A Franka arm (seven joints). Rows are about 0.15 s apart.
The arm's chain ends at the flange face. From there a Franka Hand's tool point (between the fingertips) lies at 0.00 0.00 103.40 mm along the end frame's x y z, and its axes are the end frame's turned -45 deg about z.
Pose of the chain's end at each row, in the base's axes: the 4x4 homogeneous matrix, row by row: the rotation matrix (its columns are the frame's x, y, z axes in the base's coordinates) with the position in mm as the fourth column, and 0 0 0 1 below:
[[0.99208 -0.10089 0.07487 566.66], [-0.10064 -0.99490 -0.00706 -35.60], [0.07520 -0.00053 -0.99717 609.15], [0 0 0 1]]
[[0.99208 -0.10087 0.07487 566.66], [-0.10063 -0.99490 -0.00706 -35.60], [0.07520 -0.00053 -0.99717 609.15], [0 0 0 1]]
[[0.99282 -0.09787 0.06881 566.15], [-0.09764 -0.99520 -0.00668 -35.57], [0.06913 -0.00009 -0.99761 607.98], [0 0 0 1]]
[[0.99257 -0.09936 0.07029 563.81], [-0.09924 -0.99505 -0.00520 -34.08], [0.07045 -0.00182 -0.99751 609.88], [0 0 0 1]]
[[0.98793 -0.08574 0.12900 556.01], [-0.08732 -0.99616 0.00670 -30.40], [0.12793 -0.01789 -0.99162 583.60], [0 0 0 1]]
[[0.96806 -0.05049 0.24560 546.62], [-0.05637 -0.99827 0.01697 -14.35], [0.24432 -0.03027 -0.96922 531.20], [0 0 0 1]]
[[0.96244 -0.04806 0.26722 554.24], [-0.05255 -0.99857 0.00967 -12.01], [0.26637 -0.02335 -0.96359 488.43], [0 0 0 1]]
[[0.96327 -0.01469 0.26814 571.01], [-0.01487 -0.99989 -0.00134 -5.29], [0.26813 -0.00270 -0.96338 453.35], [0 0 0 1]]
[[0.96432 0.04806 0.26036 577.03], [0.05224 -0.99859 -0.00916 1.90], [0.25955 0.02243 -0.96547 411.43], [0 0 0 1]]
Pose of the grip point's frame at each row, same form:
[[0.77285 0.63017 0.07487 574.40], [0.63234 -0.77466 -0.00706 -36.33], [0.05355 0.05280 -0.99717 506.04], [0 0 0 1]]
[[0.77283 0.63018 0.07487 574.40], [0.63234 -0.77466 -0.00706 -36.33], [0.05355 0.05280 -0.99717 506.04], [0 0 0 1]]
[[0.77123 0.63283 0.06881 573.26], [0.63467 -0.77275 -0.00668 -36.26], [0.04895 0.04882 -0.99761 504.83], [0 0 0 1]]
[[0.77211 0.63159 0.07029 571.08], [0.63343 -0.77378 -0.00520 -34.62], [0.05110 0.04853 -0.99751 506.74], [0 0 0 1]]
[[0.75920 0.63794 0.12900 569.35], [0.64265 -0.76614 0.00670 -29.71], [0.10311 0.07781 -0.99162 481.07], [0 0 0 1]]
[[0.72022 0.64882 0.24560 572.02], [0.66602 -0.74574 0.01697 -12.60], [0.19416 0.15136 -0.96922 430.98], [0 0 0 1]]
[[0.71453 0.64656 0.26722 581.87], [0.66894 -0.74325 0.00967 -11.01], [0.20486 0.17184 -0.96359 388.79], [0 0 0 1]]
[[0.69152 0.67075 0.26814 598.74], [0.69651 -0.71754 -0.00134 -5.43], [0.19151 0.18769 -0.96338 353.74], [0 0 0 1]]
[[0.64789 0.71586 0.26036 603.95], [0.74305 -0.66917 -0.00916 0.95], [0.16767 0.19939 -0.96547 311.60], [0 0 0 1]]

